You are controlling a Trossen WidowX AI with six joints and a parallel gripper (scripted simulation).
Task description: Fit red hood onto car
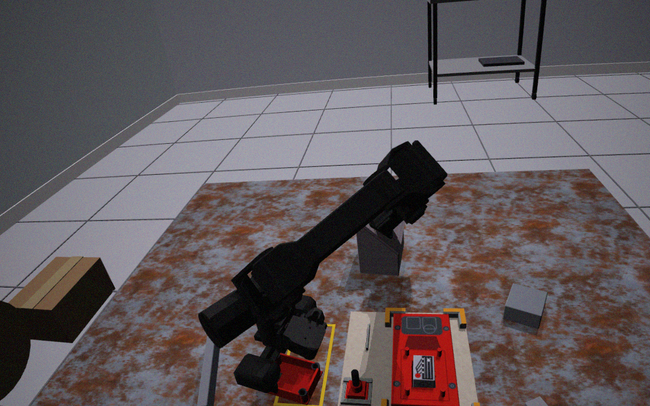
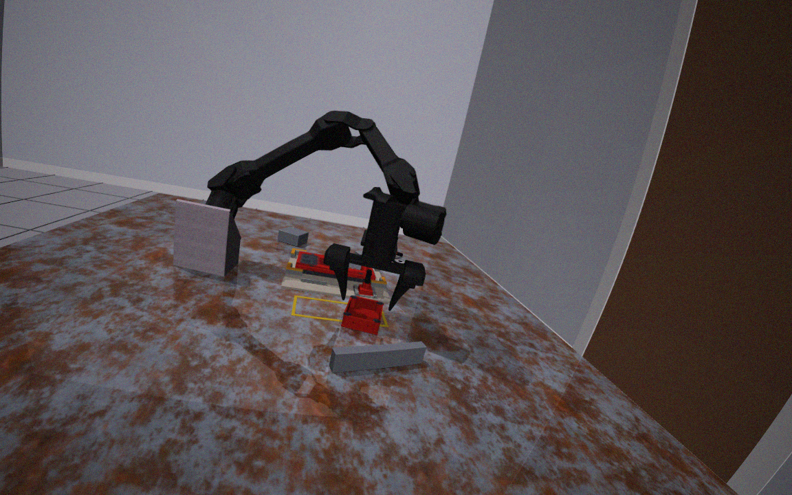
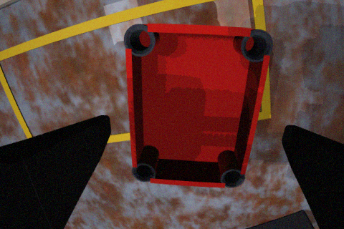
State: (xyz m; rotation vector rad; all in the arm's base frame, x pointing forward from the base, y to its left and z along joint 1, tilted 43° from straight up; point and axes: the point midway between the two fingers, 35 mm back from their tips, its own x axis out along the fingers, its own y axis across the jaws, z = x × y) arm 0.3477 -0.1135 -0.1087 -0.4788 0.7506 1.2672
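The red hood is 20 mm below my gripper tip. The rest, counted from my gripper tip: engine block (240 mm to the left, 10 mm below, 10 mm behind); jig (220 mm to the left, 40 mm behind, 20 mm below).
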